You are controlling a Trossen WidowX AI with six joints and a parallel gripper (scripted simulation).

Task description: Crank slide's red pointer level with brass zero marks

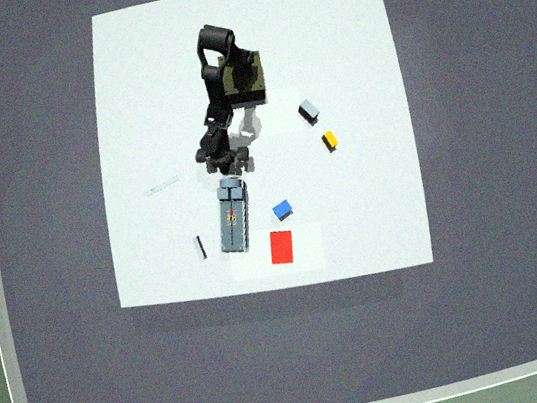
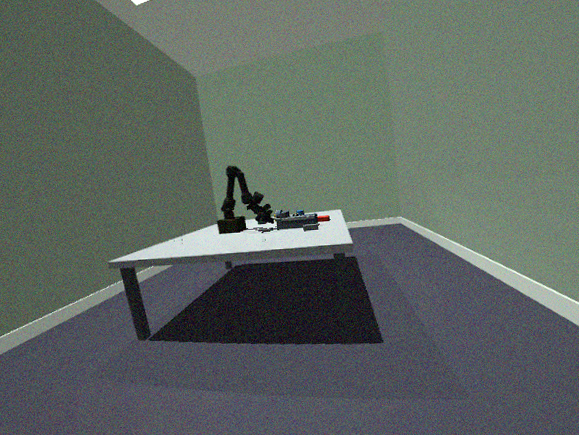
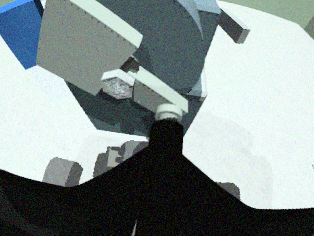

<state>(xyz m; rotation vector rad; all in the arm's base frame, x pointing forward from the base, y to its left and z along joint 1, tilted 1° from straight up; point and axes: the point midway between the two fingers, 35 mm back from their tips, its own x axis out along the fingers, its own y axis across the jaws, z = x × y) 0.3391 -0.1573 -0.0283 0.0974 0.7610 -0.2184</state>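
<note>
Now: gripper tip 140 mm short of the red pointer, 40 mm below it and 10 mm to the left of it. Also, from my gripper tip: blue block 180 mm ahead, 170 mm to the left; crank handle 30 mm above, 20 mm behind; pale strip 270 mm to the right, 40 mm below, 30 mm behind.
</note>
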